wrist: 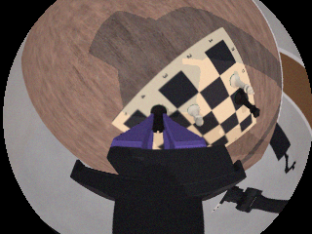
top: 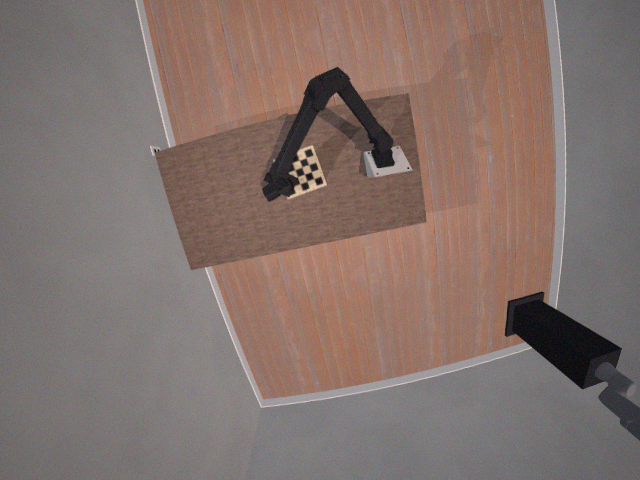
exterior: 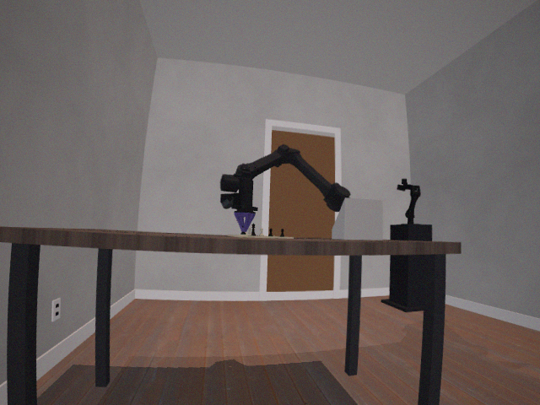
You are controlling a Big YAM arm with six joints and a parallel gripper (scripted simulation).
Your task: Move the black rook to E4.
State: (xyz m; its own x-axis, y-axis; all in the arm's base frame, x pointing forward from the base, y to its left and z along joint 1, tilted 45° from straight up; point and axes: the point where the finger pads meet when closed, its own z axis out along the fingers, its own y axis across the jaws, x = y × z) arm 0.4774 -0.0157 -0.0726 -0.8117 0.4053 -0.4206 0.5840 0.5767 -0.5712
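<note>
Right now my hand is right at the black piece. Round my hand: chessboard 70 mm behind, 50 mm to the right, 30 mm below; then white piece 120 mm to the right, 20 mm behind.
</note>
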